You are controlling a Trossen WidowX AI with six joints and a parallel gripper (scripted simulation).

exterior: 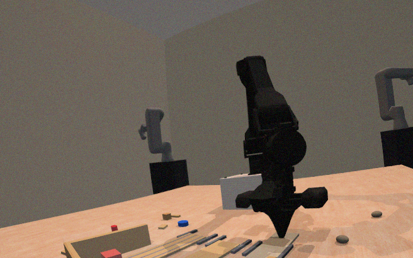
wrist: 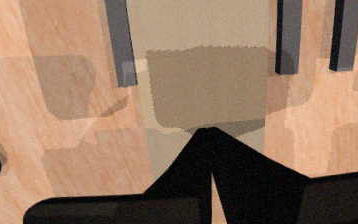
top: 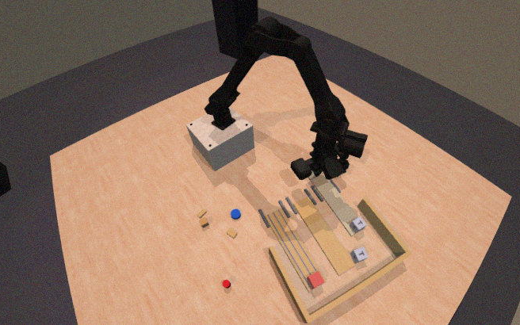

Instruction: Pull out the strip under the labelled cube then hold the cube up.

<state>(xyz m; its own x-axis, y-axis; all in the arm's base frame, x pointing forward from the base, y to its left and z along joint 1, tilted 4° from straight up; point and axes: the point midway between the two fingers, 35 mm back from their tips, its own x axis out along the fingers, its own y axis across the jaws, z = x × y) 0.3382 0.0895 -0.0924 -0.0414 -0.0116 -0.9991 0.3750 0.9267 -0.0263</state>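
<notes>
The grey-green strip lies 9 cm ahead of my gripper tip and 4 cm to the right of it. From my gripper tip the other things lie so: blue disc 28 cm to the right, 11 cm behind; red peg 43 cm to the right, 2 cm ahead, 1 cm above.
</notes>
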